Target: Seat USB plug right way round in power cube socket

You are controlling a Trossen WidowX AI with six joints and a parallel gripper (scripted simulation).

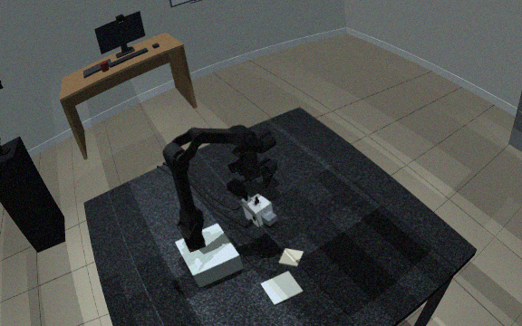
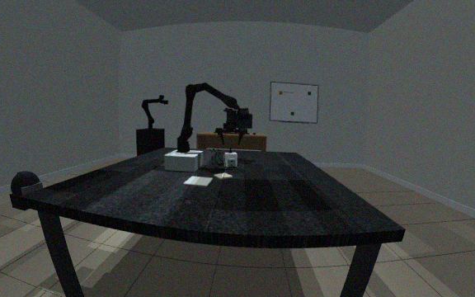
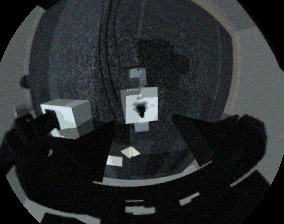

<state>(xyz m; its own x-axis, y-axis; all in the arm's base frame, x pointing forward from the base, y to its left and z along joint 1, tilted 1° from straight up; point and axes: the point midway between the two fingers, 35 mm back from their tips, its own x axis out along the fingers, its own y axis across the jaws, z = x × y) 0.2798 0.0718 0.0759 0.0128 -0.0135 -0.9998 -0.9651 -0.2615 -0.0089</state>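
Now: the dark USB plug 30 mm below my gripper tip. The rest, counted from my gripper tip: yellowish note: 240 mm to the right, 120 mm below.
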